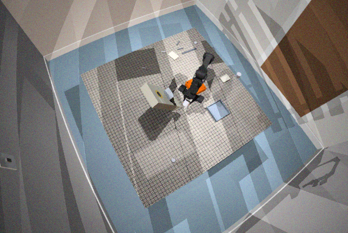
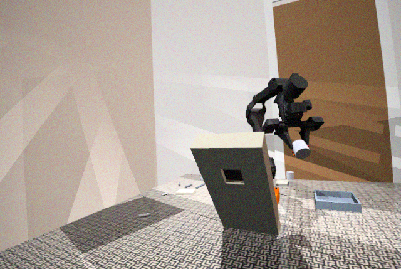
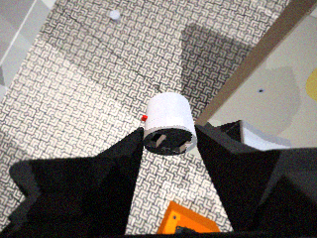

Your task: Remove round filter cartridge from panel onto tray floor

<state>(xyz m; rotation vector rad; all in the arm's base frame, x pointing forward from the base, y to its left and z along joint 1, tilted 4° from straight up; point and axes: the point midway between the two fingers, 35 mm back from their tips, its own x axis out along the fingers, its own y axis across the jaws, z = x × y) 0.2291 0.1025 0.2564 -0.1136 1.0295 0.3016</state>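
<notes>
Right now my gripper tip is 270 mm past the light blue tray, 250 mm above it and 170 mm to the right of it. From my gripper tip the other things lie so: round filter cartridge right at my gripper tip; then beige service panel 180 mm to the right, 100 mm below, 80 mm ahead.
</notes>
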